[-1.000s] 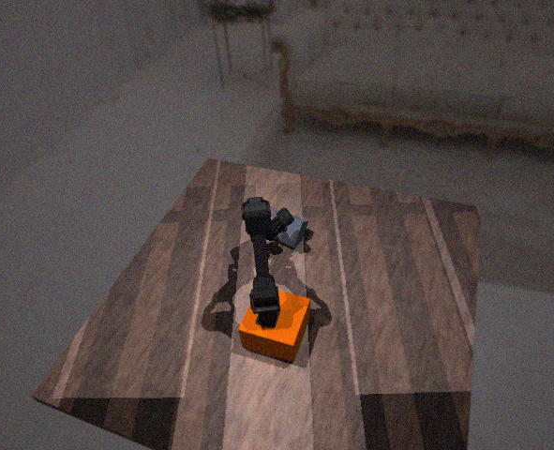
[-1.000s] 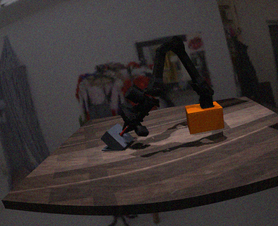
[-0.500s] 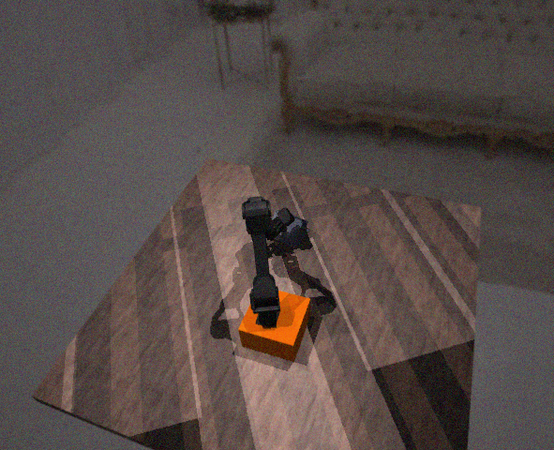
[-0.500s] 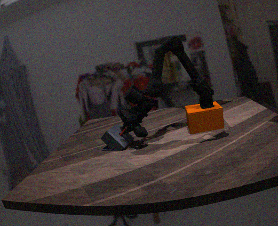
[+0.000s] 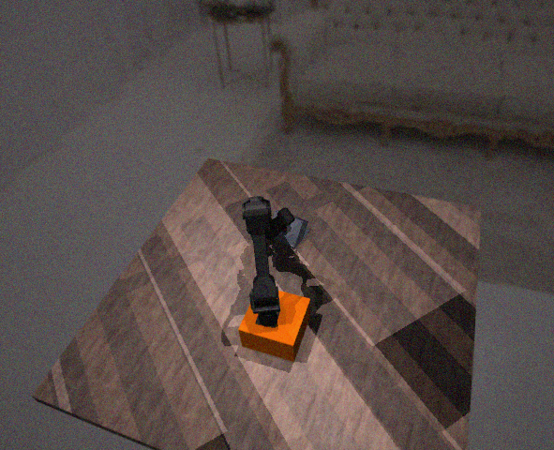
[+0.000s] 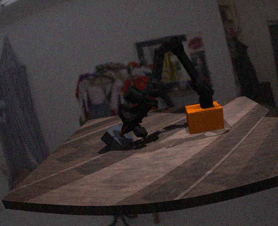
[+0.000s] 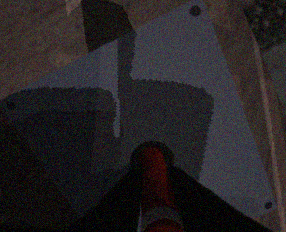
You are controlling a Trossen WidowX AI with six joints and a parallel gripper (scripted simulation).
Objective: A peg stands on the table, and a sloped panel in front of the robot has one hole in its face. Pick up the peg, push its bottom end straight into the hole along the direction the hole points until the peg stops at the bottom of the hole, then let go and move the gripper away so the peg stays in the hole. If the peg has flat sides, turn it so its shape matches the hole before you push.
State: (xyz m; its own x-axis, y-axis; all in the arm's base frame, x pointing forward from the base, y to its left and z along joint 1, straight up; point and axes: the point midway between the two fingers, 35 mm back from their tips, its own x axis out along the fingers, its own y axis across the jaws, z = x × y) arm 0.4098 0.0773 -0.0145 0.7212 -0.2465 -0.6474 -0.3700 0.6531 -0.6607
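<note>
Now: the red peg 10 mm behind my gripper tip and 10 mm above it. The rest, counted from my gripper tip: grey-blue sloped panel 30 mm ahead, 10 mm to the right, 30 mm below.
</note>
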